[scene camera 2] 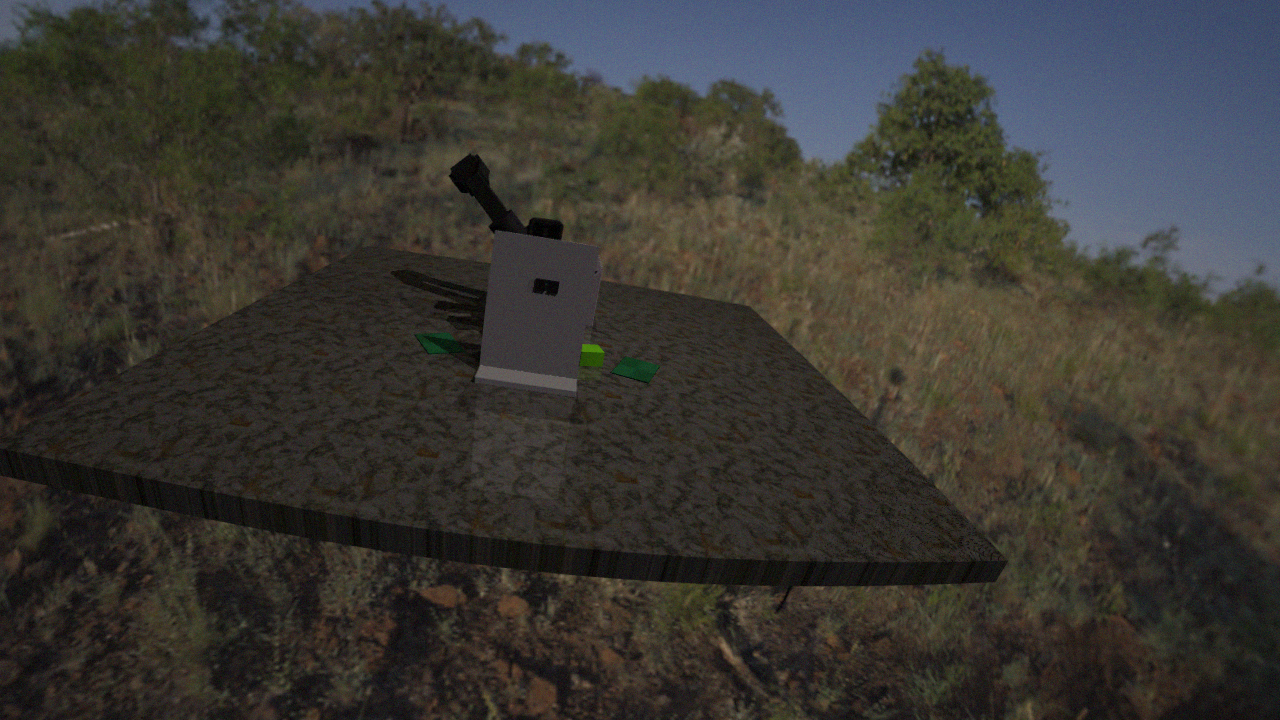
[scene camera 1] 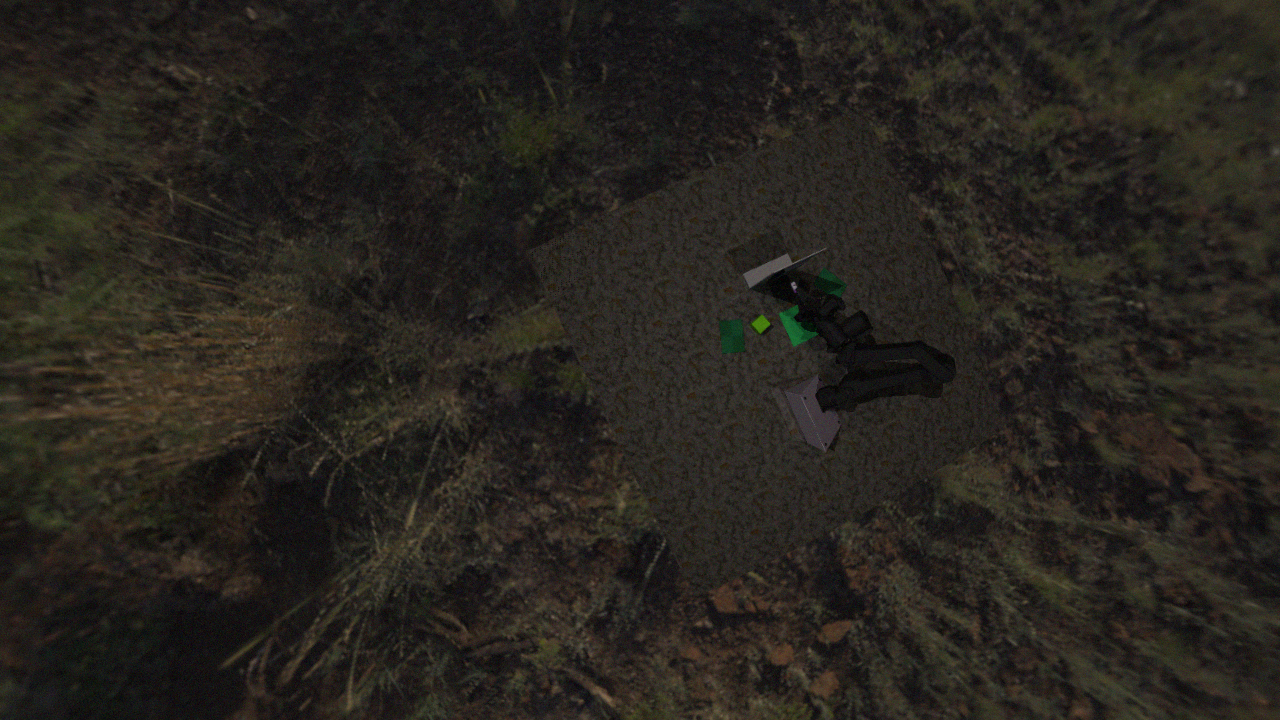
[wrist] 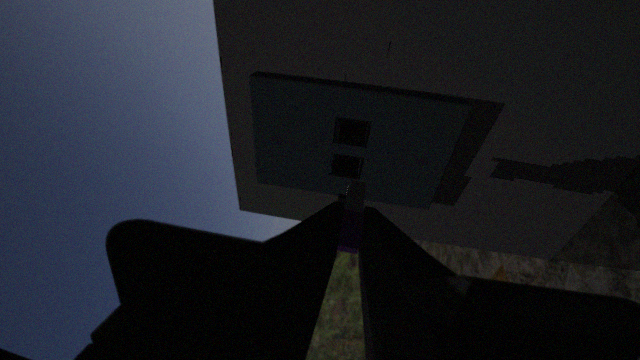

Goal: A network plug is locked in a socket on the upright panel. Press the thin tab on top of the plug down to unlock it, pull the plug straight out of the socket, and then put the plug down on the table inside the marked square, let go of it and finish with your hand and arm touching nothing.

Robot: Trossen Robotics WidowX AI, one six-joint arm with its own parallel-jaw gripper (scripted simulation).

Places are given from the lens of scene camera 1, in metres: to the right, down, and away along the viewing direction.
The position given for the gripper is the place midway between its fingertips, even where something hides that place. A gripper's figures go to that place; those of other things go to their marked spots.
gripper point(scene camera 1: 796, 288): 0.45, -0.21, 1.11
upright panel point(scene camera 1: 778, 267): 0.45, -0.30, 1.26
